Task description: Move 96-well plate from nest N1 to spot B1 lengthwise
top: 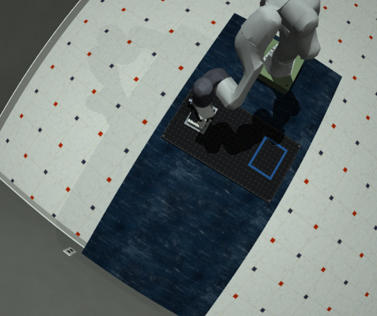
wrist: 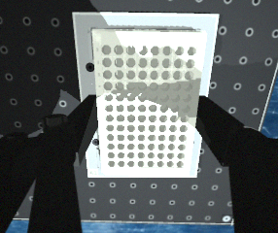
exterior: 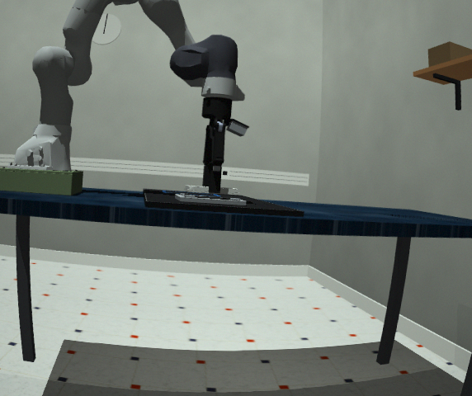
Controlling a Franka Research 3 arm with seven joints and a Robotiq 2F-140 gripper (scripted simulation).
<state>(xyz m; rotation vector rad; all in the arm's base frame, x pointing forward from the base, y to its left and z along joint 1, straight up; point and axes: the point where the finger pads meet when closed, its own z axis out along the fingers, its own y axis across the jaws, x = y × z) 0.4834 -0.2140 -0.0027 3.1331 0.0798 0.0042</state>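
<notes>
Right now the plate nest N1 is 50 mm below my hand. Round my hand: white 96-well plate 20 mm below.
</notes>
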